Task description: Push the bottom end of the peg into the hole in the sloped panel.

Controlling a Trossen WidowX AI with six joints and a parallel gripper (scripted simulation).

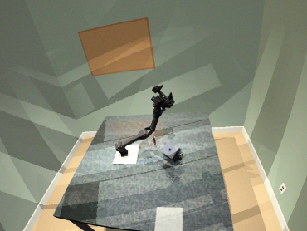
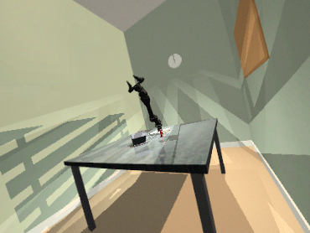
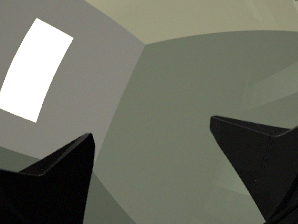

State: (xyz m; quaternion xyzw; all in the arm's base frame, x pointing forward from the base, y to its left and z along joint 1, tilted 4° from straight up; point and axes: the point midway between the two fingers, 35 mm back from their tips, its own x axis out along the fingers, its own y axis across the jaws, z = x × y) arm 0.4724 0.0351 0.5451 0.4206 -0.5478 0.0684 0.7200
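The red peg is 16 cm behind my gripper tip, 12 cm to the left of it and 56 cm below it. The rest, counted from my gripper tip: panel 2 cm behind, 7 cm to the right, 56 cm below.
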